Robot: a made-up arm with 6 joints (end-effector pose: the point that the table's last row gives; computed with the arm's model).
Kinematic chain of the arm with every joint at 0, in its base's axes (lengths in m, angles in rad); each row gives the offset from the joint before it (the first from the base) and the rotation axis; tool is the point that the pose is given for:
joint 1: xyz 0 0 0.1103 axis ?
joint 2: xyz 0 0.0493 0 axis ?
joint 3: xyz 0 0 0.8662 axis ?
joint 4: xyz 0 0 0.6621 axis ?
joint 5: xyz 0 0 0 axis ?
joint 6: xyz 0 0 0.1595 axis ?
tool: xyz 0 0 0
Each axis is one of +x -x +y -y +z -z.
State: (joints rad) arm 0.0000 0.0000 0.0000 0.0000 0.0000 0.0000
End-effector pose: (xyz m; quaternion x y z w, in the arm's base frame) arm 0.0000 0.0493 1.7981 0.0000 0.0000 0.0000 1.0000
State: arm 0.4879 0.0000 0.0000 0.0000 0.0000 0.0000
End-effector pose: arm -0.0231 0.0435 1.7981 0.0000 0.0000 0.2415 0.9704
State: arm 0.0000 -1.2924 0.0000 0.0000 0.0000 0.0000
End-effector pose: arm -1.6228 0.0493 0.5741 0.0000 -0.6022 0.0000 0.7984
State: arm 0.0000 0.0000 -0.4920 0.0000 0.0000 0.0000
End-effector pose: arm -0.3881 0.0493 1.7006 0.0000 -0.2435 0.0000 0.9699
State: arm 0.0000 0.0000 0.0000 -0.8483 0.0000 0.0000
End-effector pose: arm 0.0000 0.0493 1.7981 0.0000 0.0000 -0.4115 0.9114
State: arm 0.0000 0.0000 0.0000 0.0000 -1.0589 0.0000
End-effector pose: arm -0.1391 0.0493 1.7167 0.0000 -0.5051 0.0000 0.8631
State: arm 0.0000 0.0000 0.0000 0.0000 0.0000 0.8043
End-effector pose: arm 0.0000 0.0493 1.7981 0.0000 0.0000 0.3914 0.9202
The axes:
joint 1: +z
joint 2: +y
joint 3: +y
joint 4: +z
joint 5: +y
joint 6: +z

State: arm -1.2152 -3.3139 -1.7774 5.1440 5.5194 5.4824
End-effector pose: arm 0.4373 -0.7482 -0.4127 -0.4009 0.2671 -0.8568 0.1842
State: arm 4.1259 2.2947 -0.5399 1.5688 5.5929 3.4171
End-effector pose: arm -0.8299 -1.1545 -0.6068 -0.4981 -0.5673 0.5541 0.3508
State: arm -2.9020 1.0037 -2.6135 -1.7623 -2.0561 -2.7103
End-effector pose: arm -0.0937 -0.2162 0.5795 0.2288 0.5954 -0.7647 0.0920
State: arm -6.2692 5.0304 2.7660 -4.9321 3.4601 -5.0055
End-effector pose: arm -0.3136 -0.0038 0.4214 0.1365 -0.6889 0.0916 0.7059
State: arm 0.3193 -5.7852 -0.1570 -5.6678 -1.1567 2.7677
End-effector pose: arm 0.5277 0.1376 1.5956 0.2855 0.3223 -0.8806 0.1979
